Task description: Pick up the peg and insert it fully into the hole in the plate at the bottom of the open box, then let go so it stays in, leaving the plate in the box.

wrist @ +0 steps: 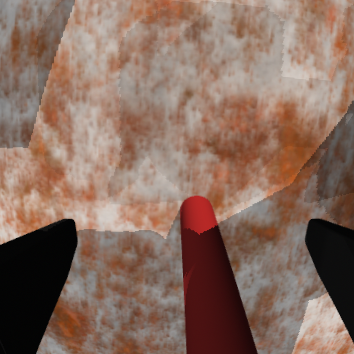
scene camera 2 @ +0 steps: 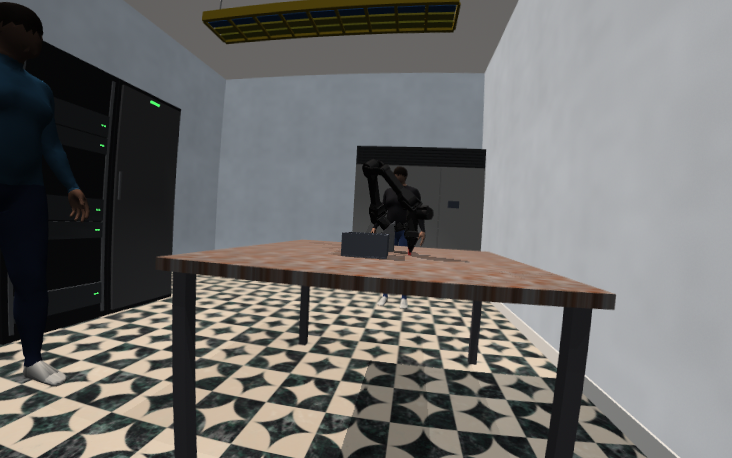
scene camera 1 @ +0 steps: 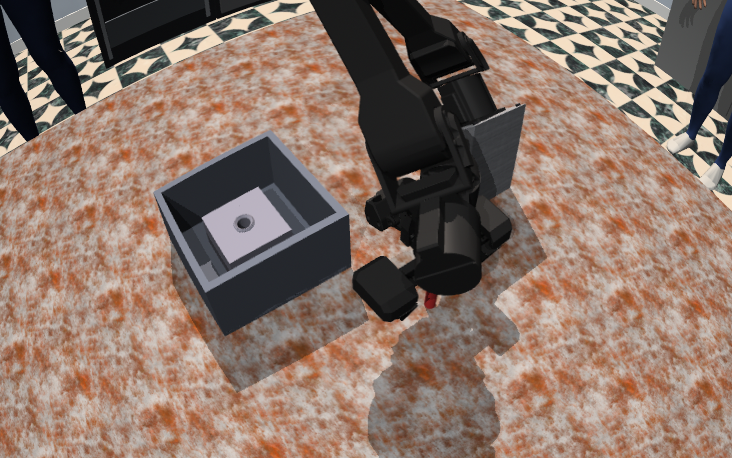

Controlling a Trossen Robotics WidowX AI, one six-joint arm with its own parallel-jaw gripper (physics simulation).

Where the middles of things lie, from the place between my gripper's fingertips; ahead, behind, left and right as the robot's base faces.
Scene:
Now: the dark grey box [scene camera 1: 319,249] 12 cm ahead of my hand, 21 cm to the right of it and 3 cm above it.

